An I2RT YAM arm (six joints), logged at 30 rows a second.
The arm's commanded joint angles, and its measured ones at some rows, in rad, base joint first. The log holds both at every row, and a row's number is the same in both.
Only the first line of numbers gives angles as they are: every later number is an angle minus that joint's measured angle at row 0.
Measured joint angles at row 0: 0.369, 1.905, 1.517, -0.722, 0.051, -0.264
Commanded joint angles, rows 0 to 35: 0.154, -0.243, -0.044, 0.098, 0.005, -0.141; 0.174, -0.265, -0.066, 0.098, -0.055, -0.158; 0.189, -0.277, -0.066, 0.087, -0.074, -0.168; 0.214, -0.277, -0.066, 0.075, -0.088, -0.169; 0.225, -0.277, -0.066, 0.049, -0.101, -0.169; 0.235, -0.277, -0.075, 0.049, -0.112, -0.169; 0.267, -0.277, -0.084, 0.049, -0.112, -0.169; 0.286, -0.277, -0.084, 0.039, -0.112, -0.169; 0.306, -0.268, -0.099, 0.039, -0.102, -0.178; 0.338, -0.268, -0.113, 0.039, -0.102, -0.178; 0.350, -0.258, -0.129, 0.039, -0.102, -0.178; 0.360, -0.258, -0.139, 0.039, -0.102, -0.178; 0.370, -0.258, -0.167, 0.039, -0.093, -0.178; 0.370, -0.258, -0.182, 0.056, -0.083, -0.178; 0.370, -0.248, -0.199, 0.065, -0.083, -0.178; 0.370, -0.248, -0.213, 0.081, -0.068, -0.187; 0.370, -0.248, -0.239, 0.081, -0.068, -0.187; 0.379, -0.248, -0.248, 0.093, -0.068, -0.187; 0.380, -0.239, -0.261, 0.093, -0.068, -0.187; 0.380, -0.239, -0.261, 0.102, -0.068, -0.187; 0.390, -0.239, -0.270, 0.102, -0.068, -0.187; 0.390, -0.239, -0.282, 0.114, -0.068, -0.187; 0.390, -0.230, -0.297, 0.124, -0.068, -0.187; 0.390, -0.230, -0.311, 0.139, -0.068, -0.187; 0.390, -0.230, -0.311, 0.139, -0.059, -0.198; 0.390, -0.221, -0.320, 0.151, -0.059, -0.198; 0.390, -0.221, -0.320, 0.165, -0.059, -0.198; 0.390, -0.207, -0.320, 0.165, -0.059, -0.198; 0.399, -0.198, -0.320, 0.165, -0.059, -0.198; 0.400, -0.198, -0.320, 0.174, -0.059, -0.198; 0.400, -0.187, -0.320, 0.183, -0.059, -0.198; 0.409, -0.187, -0.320, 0.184, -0.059, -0.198; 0.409, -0.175, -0.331, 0.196, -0.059, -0.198; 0.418, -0.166, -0.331, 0.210, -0.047, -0.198; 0.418, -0.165, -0.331, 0.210, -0.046, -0.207; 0.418, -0.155, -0.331, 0.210, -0.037, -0.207
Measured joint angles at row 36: 0.400, -0.176, -0.320, 0.148, -0.059, -0.191
